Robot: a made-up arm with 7 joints. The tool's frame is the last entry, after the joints. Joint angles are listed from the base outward.
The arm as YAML. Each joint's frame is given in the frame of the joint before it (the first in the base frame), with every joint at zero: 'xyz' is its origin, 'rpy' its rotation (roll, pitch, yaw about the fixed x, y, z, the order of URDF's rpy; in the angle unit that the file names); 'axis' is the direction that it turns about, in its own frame. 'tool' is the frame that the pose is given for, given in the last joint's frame.
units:
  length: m
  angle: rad
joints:
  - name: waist
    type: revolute
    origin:
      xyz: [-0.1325, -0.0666, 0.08]
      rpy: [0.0, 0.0, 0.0]
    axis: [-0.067, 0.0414, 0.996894]
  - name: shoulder
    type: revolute
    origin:
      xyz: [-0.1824, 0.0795, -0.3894]
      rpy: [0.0, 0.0, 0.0]
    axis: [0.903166, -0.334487, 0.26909]
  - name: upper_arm
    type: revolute
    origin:
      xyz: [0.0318, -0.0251, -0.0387]
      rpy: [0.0, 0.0, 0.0]
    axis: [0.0, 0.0, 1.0]
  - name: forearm
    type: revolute
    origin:
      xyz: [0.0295, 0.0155, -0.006]
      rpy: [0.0, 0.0, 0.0]
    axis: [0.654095, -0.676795, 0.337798]
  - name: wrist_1
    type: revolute
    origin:
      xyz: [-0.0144, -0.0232, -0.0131]
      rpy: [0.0, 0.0, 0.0]
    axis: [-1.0, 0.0, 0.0]
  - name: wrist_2
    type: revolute
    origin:
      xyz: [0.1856, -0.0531, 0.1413]
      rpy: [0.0, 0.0, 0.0]
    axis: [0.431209, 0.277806, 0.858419]
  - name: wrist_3
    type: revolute
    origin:
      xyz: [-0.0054, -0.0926, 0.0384]
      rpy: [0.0, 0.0, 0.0]
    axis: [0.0, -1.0, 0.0]
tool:
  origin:
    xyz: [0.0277, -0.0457, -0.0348]
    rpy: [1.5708, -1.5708, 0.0]
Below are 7 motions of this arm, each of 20 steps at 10 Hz.
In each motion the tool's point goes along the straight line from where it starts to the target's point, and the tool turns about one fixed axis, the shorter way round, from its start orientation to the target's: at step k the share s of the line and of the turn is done. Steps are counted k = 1, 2, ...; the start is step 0. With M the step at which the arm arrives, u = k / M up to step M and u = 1 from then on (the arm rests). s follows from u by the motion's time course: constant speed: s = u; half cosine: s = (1 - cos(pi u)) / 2; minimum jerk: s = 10 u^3 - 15 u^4 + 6 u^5.
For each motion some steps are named. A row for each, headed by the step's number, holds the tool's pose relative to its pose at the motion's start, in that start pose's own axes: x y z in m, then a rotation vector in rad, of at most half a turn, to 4 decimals.
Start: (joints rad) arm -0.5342 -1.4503 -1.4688 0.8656 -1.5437 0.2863 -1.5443
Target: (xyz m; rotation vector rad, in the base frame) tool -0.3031 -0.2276 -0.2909 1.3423 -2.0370 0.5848
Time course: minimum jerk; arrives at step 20
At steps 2, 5, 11, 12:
2: -0.0015 -0.0021 0.0002 0.0010 -0.0094 0.0054
5: -0.0183 -0.0256 0.0026 0.0115 -0.1140 0.0654
11: -0.1047 -0.1466 0.0148 0.0659 -0.6533 0.3748
12: -0.1205 -0.1687 0.0170 0.0759 -0.7518 0.4313

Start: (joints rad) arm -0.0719 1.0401 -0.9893 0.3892 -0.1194 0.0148 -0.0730
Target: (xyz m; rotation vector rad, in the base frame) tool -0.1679 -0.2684 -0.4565 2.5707 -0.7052 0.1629
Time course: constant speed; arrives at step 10
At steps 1, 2, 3, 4, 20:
1: 0.0036 -0.0069 -0.0084 0.0218 0.0450 -0.1550
2: 0.0072 -0.0138 -0.0169 0.0437 0.0901 -0.3099
3: 0.0108 -0.0207 -0.0253 0.0655 0.1351 -0.4649
4: 0.0145 -0.0277 -0.0337 0.0874 0.1801 -0.6198
20: 0.0361 -0.0691 -0.0843 0.2184 0.4503 -1.5496

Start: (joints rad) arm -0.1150 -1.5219 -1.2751 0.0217 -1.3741 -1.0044 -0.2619
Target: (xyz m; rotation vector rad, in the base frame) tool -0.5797 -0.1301 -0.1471 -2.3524 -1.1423 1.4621
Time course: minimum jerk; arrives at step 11
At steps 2, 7, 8, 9, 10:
2: -0.0031 -0.0039 0.0023 0.0045 -0.0169 0.0632
7: -0.0514 -0.0646 0.0381 0.0738 -0.2791 1.0455
8: -0.0603 -0.0757 0.0446 0.0865 -0.3271 1.2253
9: -0.0661 -0.0830 0.0489 0.0948 -0.3586 1.3435
10: -0.0687 -0.0864 0.0509 0.0986 -0.3730 1.3975

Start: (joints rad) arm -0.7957 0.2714 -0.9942 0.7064 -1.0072 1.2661 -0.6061
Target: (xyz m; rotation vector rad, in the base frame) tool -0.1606 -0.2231 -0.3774 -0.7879 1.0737 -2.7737
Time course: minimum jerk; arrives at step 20
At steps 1, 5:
1: -0.0001 0.0000 0.0001 0.0007 0.0003 -0.0001
5: -0.0057 -0.0042 0.0045 0.0661 0.0226 -0.0131

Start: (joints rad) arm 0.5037 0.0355 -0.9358 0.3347 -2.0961 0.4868 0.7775
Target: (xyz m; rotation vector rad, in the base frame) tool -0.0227 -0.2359 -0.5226 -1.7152 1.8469 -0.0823
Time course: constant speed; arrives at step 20
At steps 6, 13, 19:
6: 0.0071 0.0041 -0.0134 -0.0536 0.1519 -0.2792
13: 0.0154 0.0088 -0.0291 -0.1160 0.3290 -0.6049
19: 0.0225 0.0129 -0.0425 -0.1696 0.4809 -0.8841

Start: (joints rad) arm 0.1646 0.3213 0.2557 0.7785 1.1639 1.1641 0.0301
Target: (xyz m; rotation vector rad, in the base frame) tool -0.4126 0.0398 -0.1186 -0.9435 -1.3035 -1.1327
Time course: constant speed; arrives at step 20
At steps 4, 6, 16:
4: 0.0121 0.0063 -0.0614 0.3989 -0.0302 0.0383
6: 0.0181 0.0095 -0.0920 0.5983 -0.0454 0.0575
16: 0.0484 0.0253 -0.2455 1.5954 -0.1210 0.1533

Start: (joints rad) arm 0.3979 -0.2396 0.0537 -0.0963 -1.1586 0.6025 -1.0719
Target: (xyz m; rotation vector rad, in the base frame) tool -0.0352 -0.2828 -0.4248 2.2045 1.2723 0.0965
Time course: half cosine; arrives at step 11
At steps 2, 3, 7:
2: -0.0016 0.0053 -0.0021 -0.0131 -0.0165 -0.0713
3: -0.0035 0.0116 -0.0046 -0.0284 -0.0359 -0.1550
7: -0.0143 0.0476 -0.0190 -0.1166 -0.1472 -0.6357

